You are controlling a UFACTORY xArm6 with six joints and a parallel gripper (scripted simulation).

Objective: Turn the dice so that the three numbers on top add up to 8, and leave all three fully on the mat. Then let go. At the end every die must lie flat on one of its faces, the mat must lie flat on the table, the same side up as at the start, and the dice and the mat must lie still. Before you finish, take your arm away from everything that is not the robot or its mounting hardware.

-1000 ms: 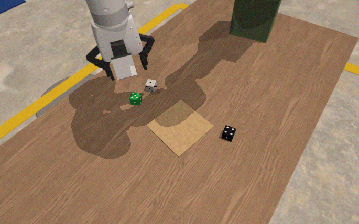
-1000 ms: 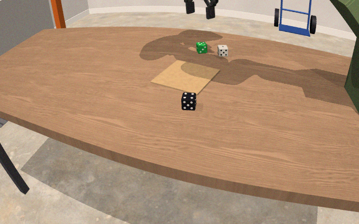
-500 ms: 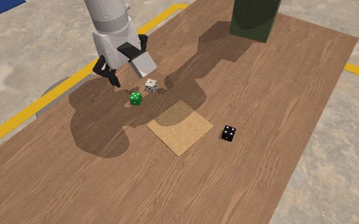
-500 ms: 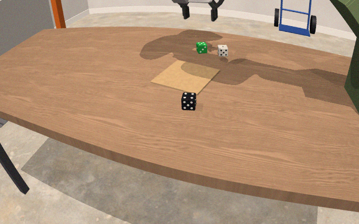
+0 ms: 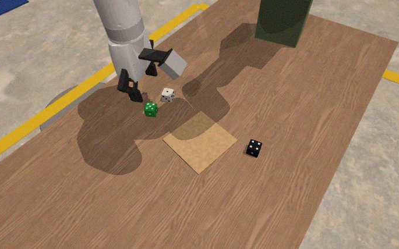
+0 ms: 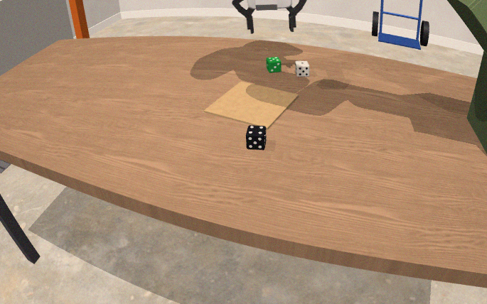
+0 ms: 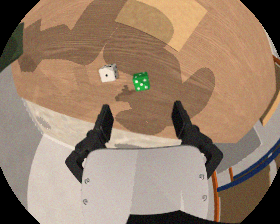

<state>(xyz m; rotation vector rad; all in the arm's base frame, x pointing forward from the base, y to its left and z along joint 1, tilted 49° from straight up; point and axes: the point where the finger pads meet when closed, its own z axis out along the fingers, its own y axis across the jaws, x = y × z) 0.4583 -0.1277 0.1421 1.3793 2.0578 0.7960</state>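
Right now my hand is 10 cm above the green die. From my hand the other things lie so: tan mat 3 cm behind, 16 cm to the left, 11 cm below; then white die 7 cm behind, 1 cm to the right, 10 cm below; then black die 10 cm behind, 29 cm to the left, 10 cm below.
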